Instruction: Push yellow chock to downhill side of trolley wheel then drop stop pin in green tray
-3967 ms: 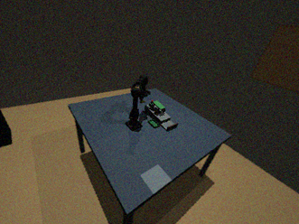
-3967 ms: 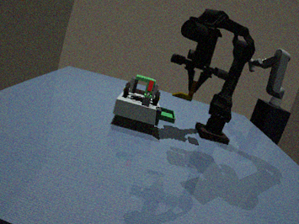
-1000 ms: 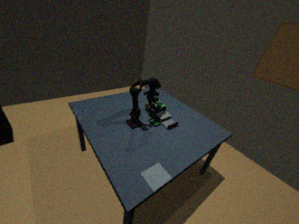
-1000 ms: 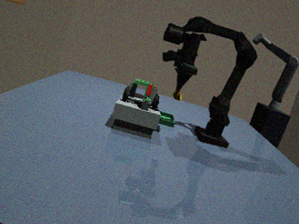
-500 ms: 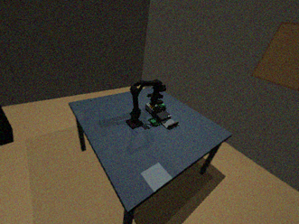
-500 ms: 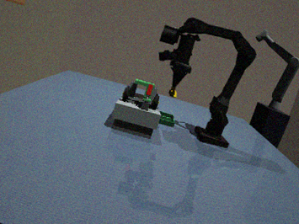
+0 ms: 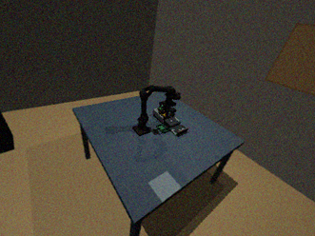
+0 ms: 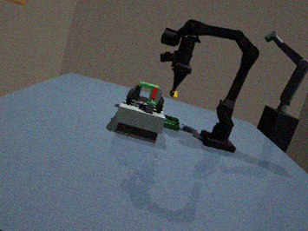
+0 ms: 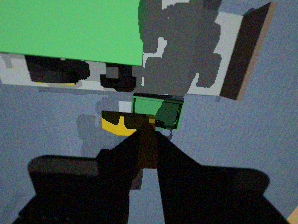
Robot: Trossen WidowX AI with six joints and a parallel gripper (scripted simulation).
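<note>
Now: gripper tip 90 mm short of the red-headed stop pin, 180 mm to the right of it and 30 mm above it. From my gripper tip the other things lie so: green tray 30 mm behind, 20 mm to the right, 170 mm below; then yellow chock 20 mm to the left, 10 mm below; then green-topped trolley 100 mm ahead, 80 mm to the left, 50 mm below.
</note>
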